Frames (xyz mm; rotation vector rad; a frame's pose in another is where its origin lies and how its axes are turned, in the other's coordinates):
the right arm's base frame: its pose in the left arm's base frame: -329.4 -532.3 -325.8 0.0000 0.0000 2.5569
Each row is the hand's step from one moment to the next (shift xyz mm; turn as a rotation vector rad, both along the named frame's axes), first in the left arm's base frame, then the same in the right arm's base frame.
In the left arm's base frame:
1: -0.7 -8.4 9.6 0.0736 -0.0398 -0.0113
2: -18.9 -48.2 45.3 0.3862 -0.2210 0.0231
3: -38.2 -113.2 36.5 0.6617 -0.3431 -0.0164
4: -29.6 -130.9 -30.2 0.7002 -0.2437 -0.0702
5: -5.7 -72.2 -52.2 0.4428 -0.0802 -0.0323
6: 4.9 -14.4 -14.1 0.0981 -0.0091 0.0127
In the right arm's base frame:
1: -4.1 7.4 9.6 -0.0833 -0.0074 -0.0113
2: -10.8 50.6 45.3 -0.4440 -0.0289 0.0231
3: -30.6 115.5 36.5 -0.7412 -0.0791 -0.0164
4: -47.6 125.5 -30.2 -0.7184 -0.1833 -0.0702
5: -35.1 63.4 -52.2 -0.4135 -0.1775 -0.0323
6: -12.0 9.3 -14.1 -0.0868 -0.0466 0.0127

